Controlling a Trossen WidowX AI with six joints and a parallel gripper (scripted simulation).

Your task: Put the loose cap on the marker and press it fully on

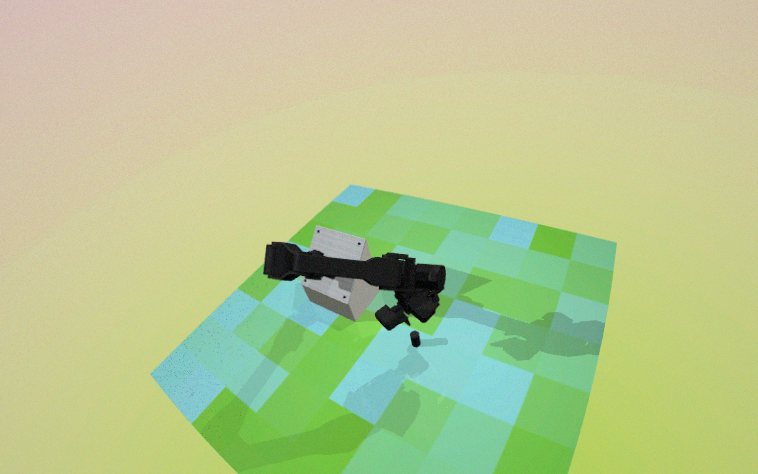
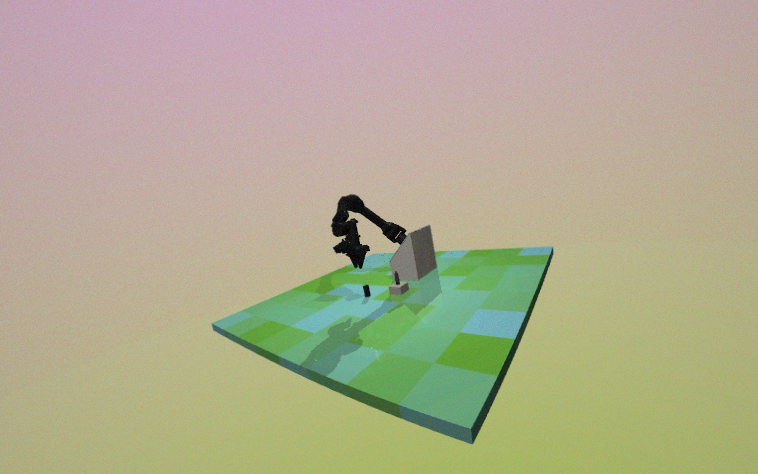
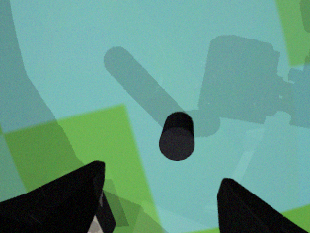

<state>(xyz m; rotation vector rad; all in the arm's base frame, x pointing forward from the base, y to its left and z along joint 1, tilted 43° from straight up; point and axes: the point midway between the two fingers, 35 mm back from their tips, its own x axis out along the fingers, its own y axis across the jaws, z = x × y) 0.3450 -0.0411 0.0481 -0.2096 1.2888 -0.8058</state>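
My gripper tip is now 11 cm above the black cap and 2 cm past it. From my gripper tip the other things lie so: beige holder block: 14 cm to the left, 12 cm below, 9 cm behind.
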